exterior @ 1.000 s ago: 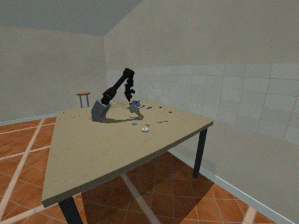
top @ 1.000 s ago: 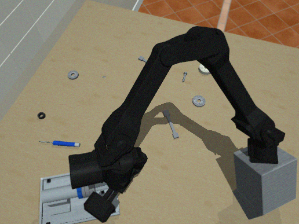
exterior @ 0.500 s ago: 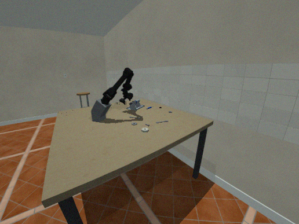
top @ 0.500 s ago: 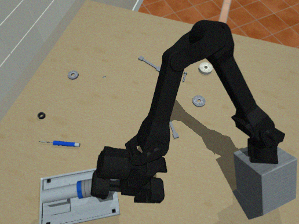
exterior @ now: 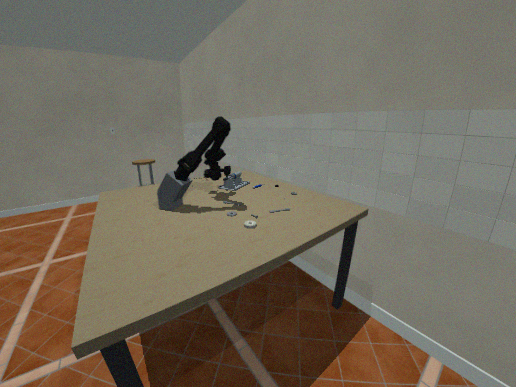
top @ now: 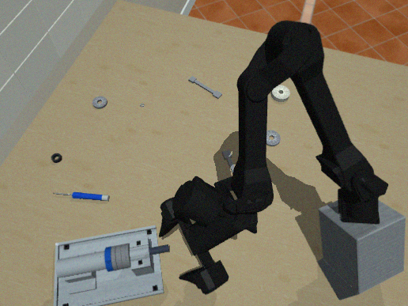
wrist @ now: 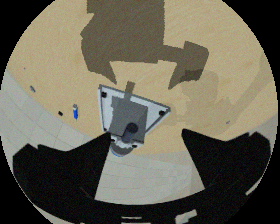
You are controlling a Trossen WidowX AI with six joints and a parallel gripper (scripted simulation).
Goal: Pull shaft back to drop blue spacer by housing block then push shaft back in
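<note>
Now: hand 110 mm short of the dark shaft, 30 mm to the right of it and 30 mm above it. The rest, counted from my hand: grey spacer 110 mm ahead, 30 mm to the left, 30 mm below; blue spacer 140 mm ahead, 40 mm to the left, 30 mm below.
</note>
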